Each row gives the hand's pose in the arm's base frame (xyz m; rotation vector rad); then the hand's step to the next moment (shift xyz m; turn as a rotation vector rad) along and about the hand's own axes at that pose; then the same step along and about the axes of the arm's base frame.
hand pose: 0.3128 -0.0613 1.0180 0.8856 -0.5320 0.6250
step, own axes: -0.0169 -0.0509 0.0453 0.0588 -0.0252 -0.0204
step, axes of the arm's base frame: 0.0158 -0.0668 -0.0146 0.0621 0.0211 0.0143
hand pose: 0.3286 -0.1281 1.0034 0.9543 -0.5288 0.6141
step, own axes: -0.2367 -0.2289 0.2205 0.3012 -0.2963 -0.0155
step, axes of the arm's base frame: -0.0432 -0.3487 -0.1833 0.4203 -0.0420 0.0184
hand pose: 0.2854 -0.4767 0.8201 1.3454 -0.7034 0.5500
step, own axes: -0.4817 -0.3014 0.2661 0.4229 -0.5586 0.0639
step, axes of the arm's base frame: -0.1481 -0.2906 -0.5360 0.6808 -0.1655 -0.0642
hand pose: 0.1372 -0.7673 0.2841 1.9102 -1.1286 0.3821
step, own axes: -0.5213 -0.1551 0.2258 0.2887 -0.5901 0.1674
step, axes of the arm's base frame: -0.1905 0.1464 -0.5377 0.6178 -0.1659 -0.2246
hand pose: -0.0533 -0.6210 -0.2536 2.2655 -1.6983 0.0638
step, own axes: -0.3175 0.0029 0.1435 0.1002 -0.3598 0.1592
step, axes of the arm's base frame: -0.1182 0.2557 -0.2051 0.3457 -0.0461 -0.2078
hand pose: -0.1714 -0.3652 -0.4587 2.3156 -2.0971 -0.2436
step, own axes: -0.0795 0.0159 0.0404 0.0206 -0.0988 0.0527
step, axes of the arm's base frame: -0.0279 0.0810 -0.0295 0.0932 -0.0049 -0.0652
